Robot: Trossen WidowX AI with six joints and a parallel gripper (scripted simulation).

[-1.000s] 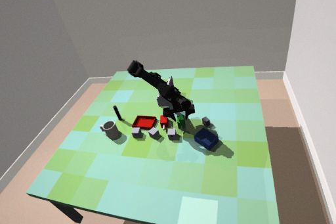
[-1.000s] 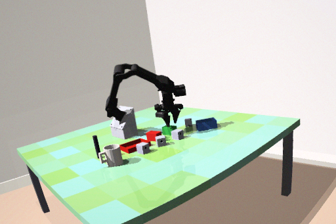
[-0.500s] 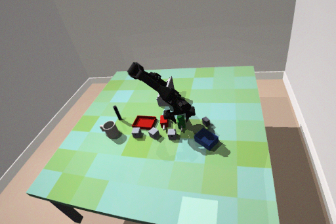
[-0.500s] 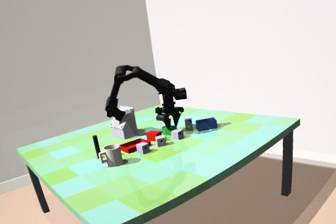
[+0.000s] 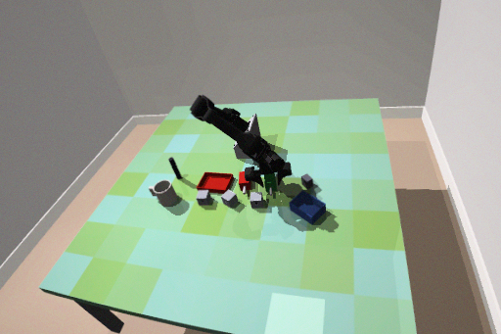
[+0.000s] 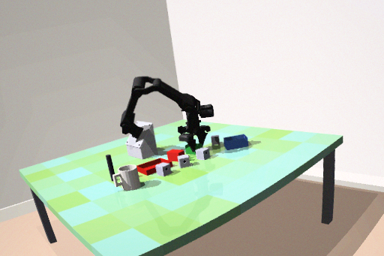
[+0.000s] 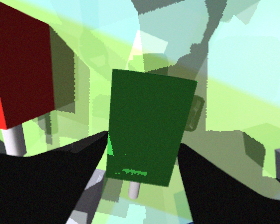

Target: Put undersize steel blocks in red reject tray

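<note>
The green GO gauge lies 1 cm ahead of my gripper tip and 1 cm above it. The rest, counted from my gripper tip: steel block: 9 cm ahead, 4 cm to the right, 1 cm above; then blue tray: 10 cm ahead, 17 cm to the left; then darker grey block: 3 cm behind, 15 cm to the left, 1 cm above.
</note>
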